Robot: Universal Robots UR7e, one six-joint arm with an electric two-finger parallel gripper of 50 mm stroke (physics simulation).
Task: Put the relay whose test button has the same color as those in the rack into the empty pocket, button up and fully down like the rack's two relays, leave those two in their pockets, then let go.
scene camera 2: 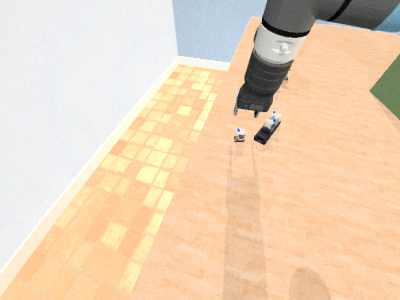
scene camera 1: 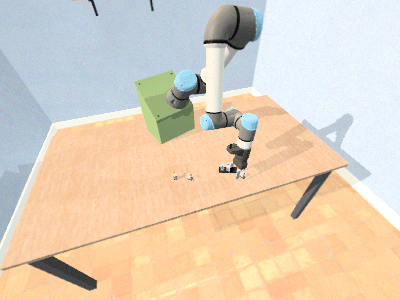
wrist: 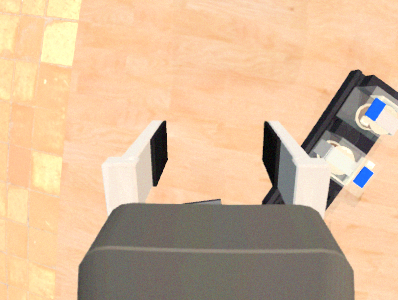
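The loose relay with a blue button stands on the table beside the black rack. In the wrist view a thin dark edge of the relay shows above the gripper body; the rest is hidden. Two relays with blue buttons, one at the far end and one in the middle, sit in the rack. The rack's near end pocket is empty, partly hidden by a finger in the wrist view. My gripper is open and empty, pointing down above the table near the loose relay.
A relay with an orange button and a relay with a red button stand farther left on the table in scene view 1. A green box stands at the back. The table's front edge runs close to the loose relay.
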